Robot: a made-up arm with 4 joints.
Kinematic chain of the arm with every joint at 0, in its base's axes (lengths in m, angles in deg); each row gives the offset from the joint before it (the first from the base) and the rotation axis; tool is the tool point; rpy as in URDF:
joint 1: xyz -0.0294 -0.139 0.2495 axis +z
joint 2: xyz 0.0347 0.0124 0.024 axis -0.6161 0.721 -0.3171
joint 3: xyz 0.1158 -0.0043 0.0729 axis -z
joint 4: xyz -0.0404 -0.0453 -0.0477 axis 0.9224 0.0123 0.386
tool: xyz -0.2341 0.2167 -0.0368 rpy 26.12 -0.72 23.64
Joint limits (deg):
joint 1: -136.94..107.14
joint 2: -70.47..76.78
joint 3: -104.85..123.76
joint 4: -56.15..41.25
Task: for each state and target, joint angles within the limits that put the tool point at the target. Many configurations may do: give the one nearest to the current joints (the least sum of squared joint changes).
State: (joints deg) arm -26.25 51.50 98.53 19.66
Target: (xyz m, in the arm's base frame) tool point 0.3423 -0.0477 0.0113
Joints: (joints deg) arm 5.68 55.49 120.32 33.04
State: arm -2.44 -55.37 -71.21 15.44
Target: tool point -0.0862 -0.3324 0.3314
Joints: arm 30.54 1.11 -51.25 19.63
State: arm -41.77 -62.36 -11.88 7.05
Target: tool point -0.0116 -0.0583 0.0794
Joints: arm -22.45 -52.42 -35.62 -36.30
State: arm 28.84 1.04 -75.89 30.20
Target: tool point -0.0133 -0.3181 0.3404
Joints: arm 64.99 16.64 -52.41 5.16
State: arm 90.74 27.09 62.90 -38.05
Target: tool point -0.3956 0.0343 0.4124
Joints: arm 107.14 -20.65 91.86 5.23
